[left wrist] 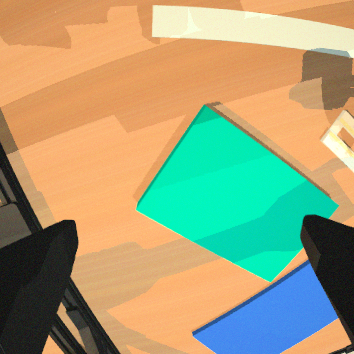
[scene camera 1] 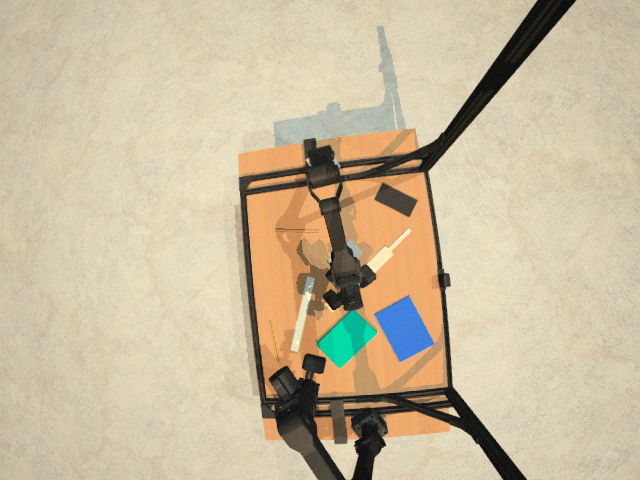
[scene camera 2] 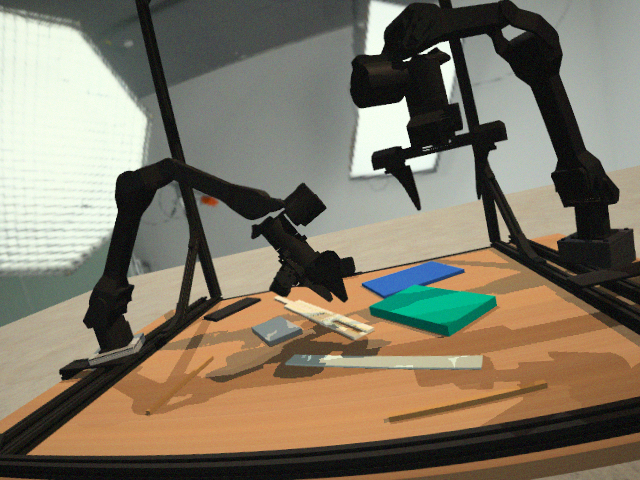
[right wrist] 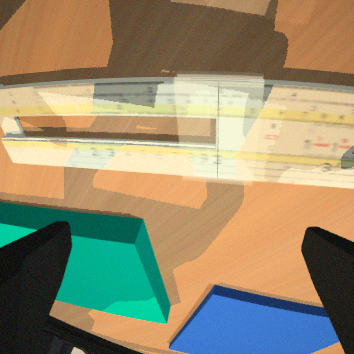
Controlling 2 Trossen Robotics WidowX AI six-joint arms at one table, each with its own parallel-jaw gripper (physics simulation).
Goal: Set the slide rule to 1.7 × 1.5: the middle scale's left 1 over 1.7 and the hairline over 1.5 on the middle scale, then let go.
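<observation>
The cream slide rule (scene camera 1: 381, 259) (scene camera 2: 316, 314) (left wrist: 346, 120) (right wrist: 295, 142) lies flat and diagonal on the table. Its middle slide (scene camera 1: 400, 239) (scene camera 2: 280, 299) sticks out at the upper-right end in scene camera 1; an open slot shows at the other end. The clear cursor (right wrist: 232, 125) sits around the slide's inner end in the right wrist view, its hairline close to that end. The scale numbers are too blurred to read surely. My right gripper (scene camera 2: 338, 298) (right wrist: 190, 237) is open and empty above the table close to the rule. My left gripper (scene camera 2: 449, 203) (left wrist: 191, 230) is open and empty, high up.
A green block (scene camera 1: 346, 338) (scene camera 2: 433, 310) (left wrist: 235, 195) and a blue slab (scene camera 1: 404, 328) (scene camera 2: 413, 277) lie near the rule. A pale ruler (scene camera 1: 302, 315) (scene camera 2: 392, 361), a grey block (scene camera 2: 276, 330), a black block (scene camera 1: 395, 199) and two thin sticks (scene camera 2: 180, 384) (scene camera 2: 465, 403) also lie there.
</observation>
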